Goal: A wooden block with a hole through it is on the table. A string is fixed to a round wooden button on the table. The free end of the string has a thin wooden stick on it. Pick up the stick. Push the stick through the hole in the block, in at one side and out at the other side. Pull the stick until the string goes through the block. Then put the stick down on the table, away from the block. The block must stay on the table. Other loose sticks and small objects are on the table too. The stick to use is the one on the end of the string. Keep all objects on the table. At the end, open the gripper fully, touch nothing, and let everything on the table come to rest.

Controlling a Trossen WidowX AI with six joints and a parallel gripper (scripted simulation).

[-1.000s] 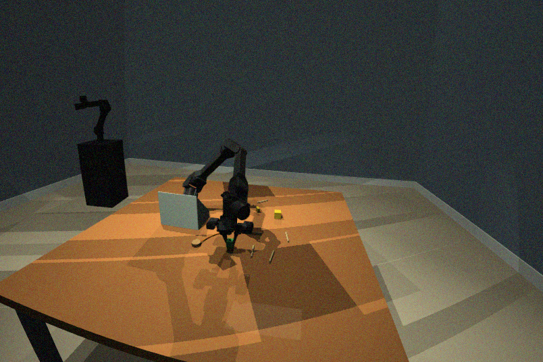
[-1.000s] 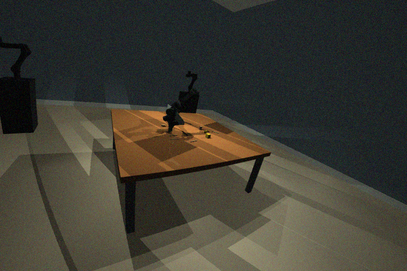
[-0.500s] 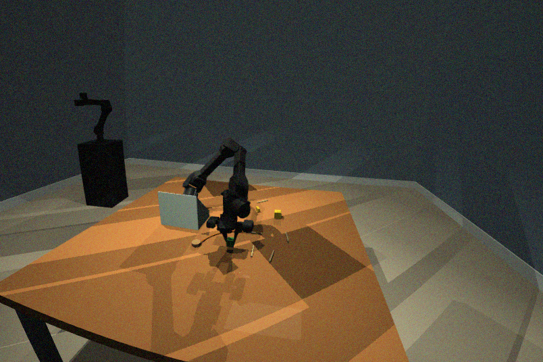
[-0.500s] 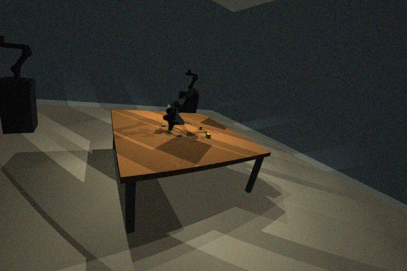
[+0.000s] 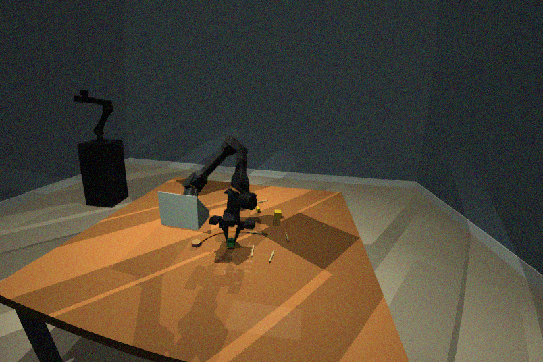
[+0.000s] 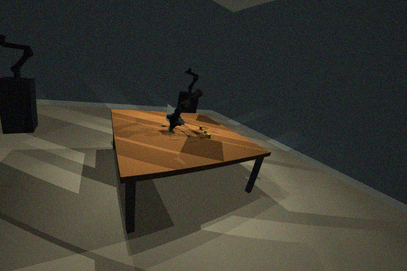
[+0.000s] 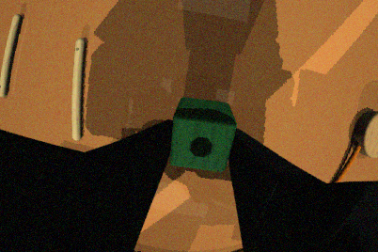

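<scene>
Right now the thin pale stick is 80 mm ahead of my gripper tip, 130 mm to the left of it and 20 mm below it. From my gripper tip the other things lie so: yellow cube (210 mm ahead, 300 mm to the left, 10 mm below); round wooden button (150 mm behind, 10 mm to the left, 20 mm below); green block (right at my gripper tip).
</scene>
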